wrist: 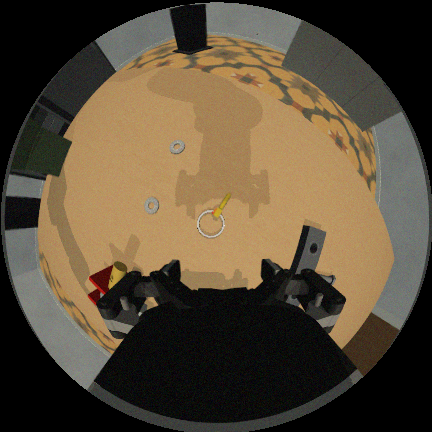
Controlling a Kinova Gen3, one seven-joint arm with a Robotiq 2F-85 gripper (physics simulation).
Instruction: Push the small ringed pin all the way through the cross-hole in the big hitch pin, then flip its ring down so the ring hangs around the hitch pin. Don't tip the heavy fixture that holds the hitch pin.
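Frame: origin at the arm's base, x ahead, y left, z up, level; metres.
Seen in the pictures: gripper, fingertip midpoint: (220, 268).
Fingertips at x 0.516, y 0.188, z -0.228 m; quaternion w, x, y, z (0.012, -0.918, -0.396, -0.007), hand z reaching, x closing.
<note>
Pixels of each thing's top centre, then the offset from my fingertips to it. "spot": a spot on its surface instead.
- small pin, surface spot: (223, 204) spot: dx -0.046, dy +0.056, dz -0.099 m
- yellow hitch pin, top centre: (114, 272) dx -0.088, dy -0.137, dz -0.029 m
- red fixture, top centre: (110, 304) dx -0.058, dy -0.194, dz -0.015 m
- dark bar with a hole, top centre: (272, 332) dx +0.239, dy -0.056, dz -0.084 m
- metal bolt, top centre: (327, 280) dx +0.235, dy +0.115, dz -0.085 m
The small pin (223, 204) is yellow and lies on the table top, a little above the image centre line of the gripper. Its pale ring (211, 237) lies flat at the pin's lower end. The yellow hitch pin (118, 273) sticks out of the red fixture (101, 278) at the lower left; its cross-hole is hard to make out, and the gripper's left finger hides part of the fixture. My gripper (220, 268) is open and empty, with the ringed pin beyond its fingertips, roughly between them in the view.
Two grey washers (177, 147) (151, 205) lie left of the pin. A dark bar with a hole (312, 240) lies at the right, partly behind the right finger, with a metal bolt (328, 279) beside it. A dark green object (41, 150) stands at the far left.
</note>
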